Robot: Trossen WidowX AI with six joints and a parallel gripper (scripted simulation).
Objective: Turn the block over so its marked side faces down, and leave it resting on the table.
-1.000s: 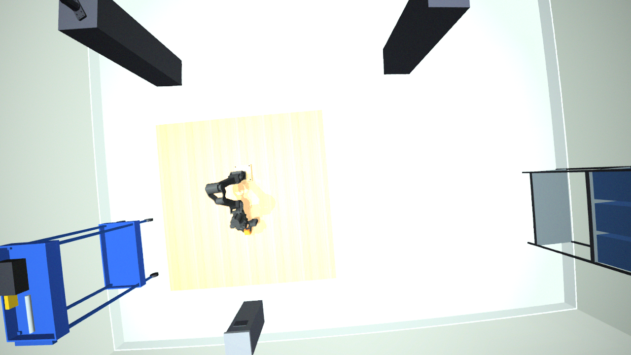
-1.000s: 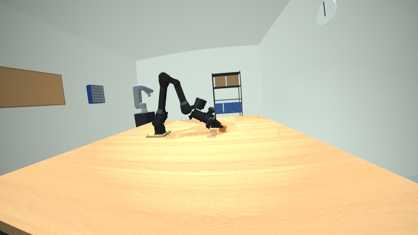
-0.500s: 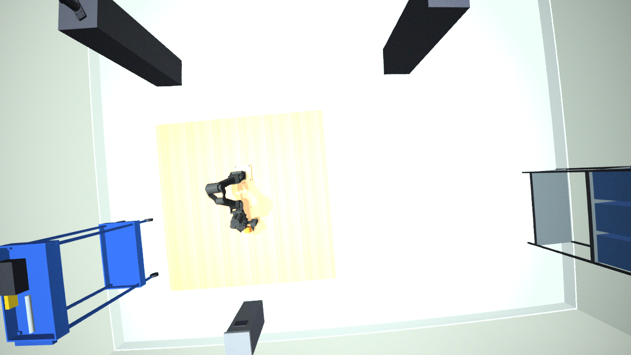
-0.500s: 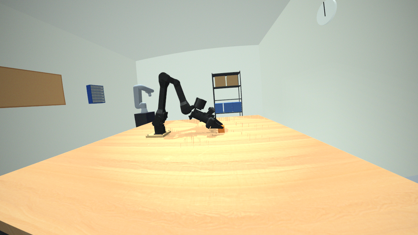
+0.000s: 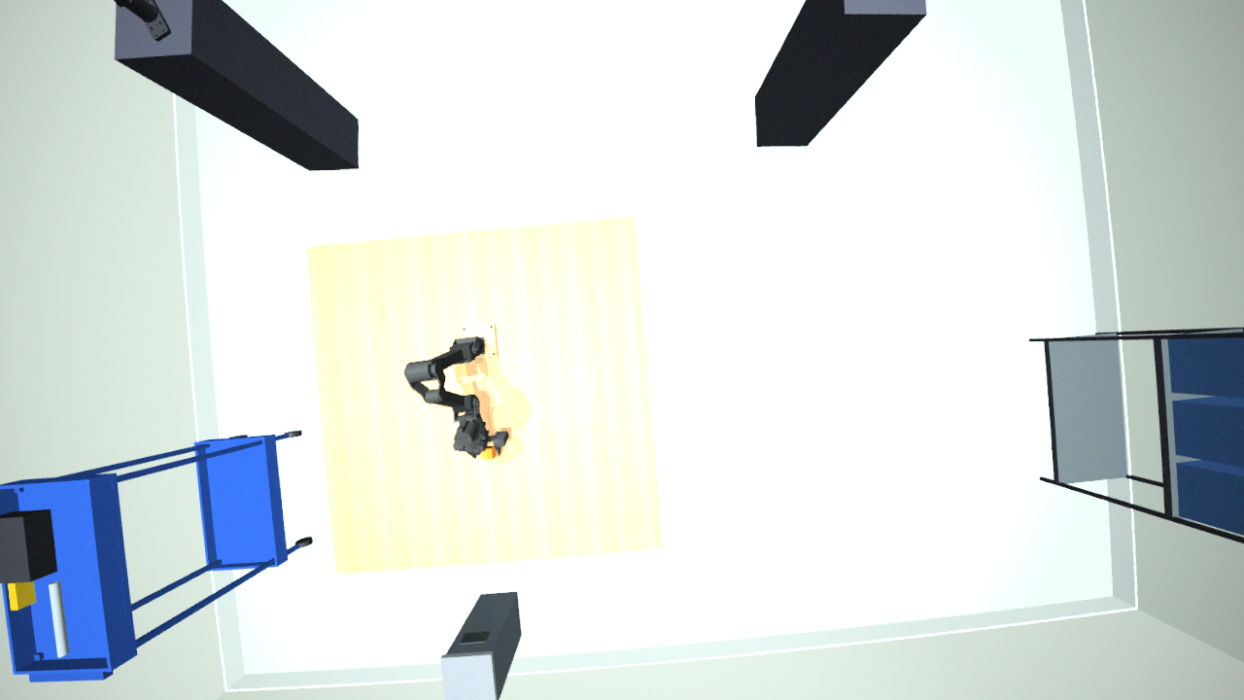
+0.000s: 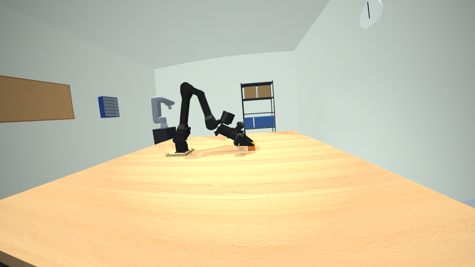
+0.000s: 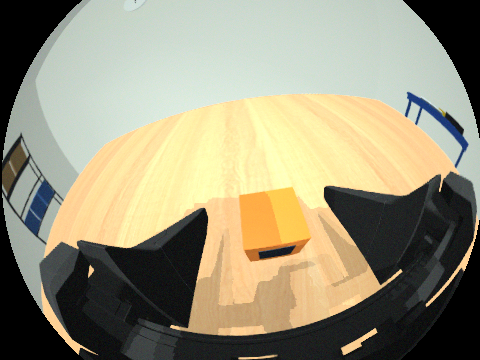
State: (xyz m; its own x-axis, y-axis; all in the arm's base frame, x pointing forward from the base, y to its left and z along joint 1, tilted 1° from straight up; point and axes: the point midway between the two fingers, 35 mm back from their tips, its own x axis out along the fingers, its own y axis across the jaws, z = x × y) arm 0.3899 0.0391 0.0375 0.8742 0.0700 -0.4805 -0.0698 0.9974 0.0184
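Now: the block 20 mm below my gripper tip and 20 mm behind it.
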